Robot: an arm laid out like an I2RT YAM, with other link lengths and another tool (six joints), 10 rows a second.
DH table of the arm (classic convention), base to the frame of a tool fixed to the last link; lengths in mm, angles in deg. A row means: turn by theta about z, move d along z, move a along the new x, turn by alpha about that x. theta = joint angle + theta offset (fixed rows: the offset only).
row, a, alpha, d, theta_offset
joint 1, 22.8, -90, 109, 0
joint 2, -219.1, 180, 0, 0
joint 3, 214.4, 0, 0, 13.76
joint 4, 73.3, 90, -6.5, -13.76
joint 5, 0, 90, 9.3, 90
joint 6, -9.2, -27.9, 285.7, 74.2
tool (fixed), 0, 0, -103.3, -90
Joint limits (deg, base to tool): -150..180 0..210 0..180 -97..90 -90..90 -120..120
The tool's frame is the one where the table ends.
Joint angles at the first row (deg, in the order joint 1, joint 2, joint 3, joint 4, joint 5, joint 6):
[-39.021, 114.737, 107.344, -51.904, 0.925, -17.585]
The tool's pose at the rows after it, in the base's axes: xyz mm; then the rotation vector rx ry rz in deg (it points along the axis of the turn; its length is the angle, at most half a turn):
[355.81, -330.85, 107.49, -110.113, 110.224, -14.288]
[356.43, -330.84, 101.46, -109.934, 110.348, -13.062]
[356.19, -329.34, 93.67, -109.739, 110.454, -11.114]
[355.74, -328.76, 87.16, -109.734, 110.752, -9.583]
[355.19, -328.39, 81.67, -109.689, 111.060, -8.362]
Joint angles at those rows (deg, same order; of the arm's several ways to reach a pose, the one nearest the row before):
[-39.199, 115.783, 107.749, -52.446, 0.808, -17.626]
[-39.248, 116.840, 108.325, -52.834, 0.562, -17.591]
[-39.287, 117.999, 108.942, -53.657, 0.168, -17.600]
[-39.287, 119.056, 109.521, -54.298, 0.132, -17.661]
[-39.287, 119.918, 109.932, -54.754, 0.152, -17.671]

